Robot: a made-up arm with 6 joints. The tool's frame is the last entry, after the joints. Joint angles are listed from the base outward. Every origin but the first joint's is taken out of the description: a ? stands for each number. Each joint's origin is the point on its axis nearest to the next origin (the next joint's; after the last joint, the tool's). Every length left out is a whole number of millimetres.
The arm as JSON. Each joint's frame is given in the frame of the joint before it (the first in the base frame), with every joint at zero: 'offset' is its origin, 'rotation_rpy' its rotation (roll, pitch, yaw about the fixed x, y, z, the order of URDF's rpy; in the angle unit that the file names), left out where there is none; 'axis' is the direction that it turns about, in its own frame. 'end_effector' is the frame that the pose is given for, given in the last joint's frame.
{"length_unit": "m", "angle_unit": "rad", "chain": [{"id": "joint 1", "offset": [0.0, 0.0, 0.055], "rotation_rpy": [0.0, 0.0, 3.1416], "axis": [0.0, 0.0, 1.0]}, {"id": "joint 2", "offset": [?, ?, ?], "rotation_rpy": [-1.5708, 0.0, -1.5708], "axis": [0.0, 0.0, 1.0]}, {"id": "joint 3", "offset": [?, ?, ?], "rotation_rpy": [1.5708, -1.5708, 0.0], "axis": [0.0, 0.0, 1.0]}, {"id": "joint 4", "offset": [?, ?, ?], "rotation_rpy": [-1.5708, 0.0, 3.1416], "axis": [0.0, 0.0, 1.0]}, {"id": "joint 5", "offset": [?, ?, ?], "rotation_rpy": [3.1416, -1.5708, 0.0], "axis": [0.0, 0.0, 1.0]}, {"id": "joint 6", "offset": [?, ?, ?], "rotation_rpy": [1.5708, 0.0, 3.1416], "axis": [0.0, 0.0, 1.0]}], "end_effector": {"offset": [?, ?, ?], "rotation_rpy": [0.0, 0.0, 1.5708]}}
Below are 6 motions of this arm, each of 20 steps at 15 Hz.
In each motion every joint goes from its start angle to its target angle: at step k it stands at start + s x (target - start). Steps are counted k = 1, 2, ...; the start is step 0. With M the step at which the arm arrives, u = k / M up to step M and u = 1 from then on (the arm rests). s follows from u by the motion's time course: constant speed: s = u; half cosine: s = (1 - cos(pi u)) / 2; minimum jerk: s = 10 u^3 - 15 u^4 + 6 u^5.
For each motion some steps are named. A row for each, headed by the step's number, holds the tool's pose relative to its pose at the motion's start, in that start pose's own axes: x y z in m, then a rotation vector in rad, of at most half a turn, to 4 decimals.
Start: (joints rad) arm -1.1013 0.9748 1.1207 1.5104 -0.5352 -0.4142
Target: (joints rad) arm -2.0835 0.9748 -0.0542 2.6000 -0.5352 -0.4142
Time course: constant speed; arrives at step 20
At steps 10, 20:
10: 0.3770 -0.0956 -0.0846 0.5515 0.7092 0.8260
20: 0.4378 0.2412 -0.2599 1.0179 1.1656 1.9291

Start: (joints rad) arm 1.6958 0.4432 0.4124 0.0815 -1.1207 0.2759
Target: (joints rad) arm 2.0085 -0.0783 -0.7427 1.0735 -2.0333 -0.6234
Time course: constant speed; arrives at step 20
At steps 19, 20:
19: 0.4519 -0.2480 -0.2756 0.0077 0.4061 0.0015
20: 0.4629 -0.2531 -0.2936 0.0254 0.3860 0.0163

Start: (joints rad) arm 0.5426 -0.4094 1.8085 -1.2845 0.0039 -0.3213
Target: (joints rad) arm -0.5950 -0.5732 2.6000 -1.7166 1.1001 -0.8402
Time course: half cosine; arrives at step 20
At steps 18, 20:
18: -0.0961 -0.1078 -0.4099 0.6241 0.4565 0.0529
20: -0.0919 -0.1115 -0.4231 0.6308 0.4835 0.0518

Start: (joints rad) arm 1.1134 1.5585 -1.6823 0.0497 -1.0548 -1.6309
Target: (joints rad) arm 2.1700 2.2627 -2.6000 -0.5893 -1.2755 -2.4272
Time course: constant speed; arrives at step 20
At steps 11, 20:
11: 0.2452 0.0509 0.0710 -0.5353 0.3777 -1.1440
20: 0.4985 0.2135 -0.0594 -1.5022 0.1830 -1.6348

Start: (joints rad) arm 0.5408 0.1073 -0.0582 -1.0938 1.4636 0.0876
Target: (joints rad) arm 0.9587 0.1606 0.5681 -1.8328 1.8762 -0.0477
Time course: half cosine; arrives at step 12
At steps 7, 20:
7: -0.0438 -0.3266 0.1205 0.8922 0.1711 0.4004
20: -0.0135 -0.5161 0.0663 1.4378 0.2333 0.6116

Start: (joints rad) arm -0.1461 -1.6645 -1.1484 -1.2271 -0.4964 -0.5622
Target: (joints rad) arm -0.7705 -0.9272 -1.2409 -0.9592 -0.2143 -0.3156
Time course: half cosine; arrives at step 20
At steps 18, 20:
18: -0.0605 -0.1055 -0.0878 0.3507 -0.3183 -0.3310
20: -0.0620 -0.1059 -0.0903 0.3548 -0.3284 -0.3402

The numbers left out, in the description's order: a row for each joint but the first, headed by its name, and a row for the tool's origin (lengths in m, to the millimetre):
joint 2: 0.029 0.219 0.0
joint 3: -0.123 0.086 0.0
joint 4: 0.001 -0.227 0.0
joint 5: -0.117 -0.244 0.0
joint 6: 0.059 0.302 0.0
tool: -0.007 0.054 0.0

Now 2 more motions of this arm.
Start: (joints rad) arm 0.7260 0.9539 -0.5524 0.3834 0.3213 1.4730
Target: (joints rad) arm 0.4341 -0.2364 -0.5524 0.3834 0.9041 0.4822
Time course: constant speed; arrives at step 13
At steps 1, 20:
1: -0.0442 -0.0355 0.0228 0.0786 -0.1040 -0.0853
20: -0.5930 -0.2887 -0.2378 1.5161 -0.9629 -1.0893

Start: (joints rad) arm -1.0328 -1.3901 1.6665 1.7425 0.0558 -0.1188
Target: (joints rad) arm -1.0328 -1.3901 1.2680 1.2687 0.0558 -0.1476
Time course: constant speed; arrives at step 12
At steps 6, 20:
6: -0.1200 -0.1278 0.0181 0.2274 -0.2082 0.0095
20: -0.2267 -0.2480 -0.0133 0.4600 -0.4108 -0.0280

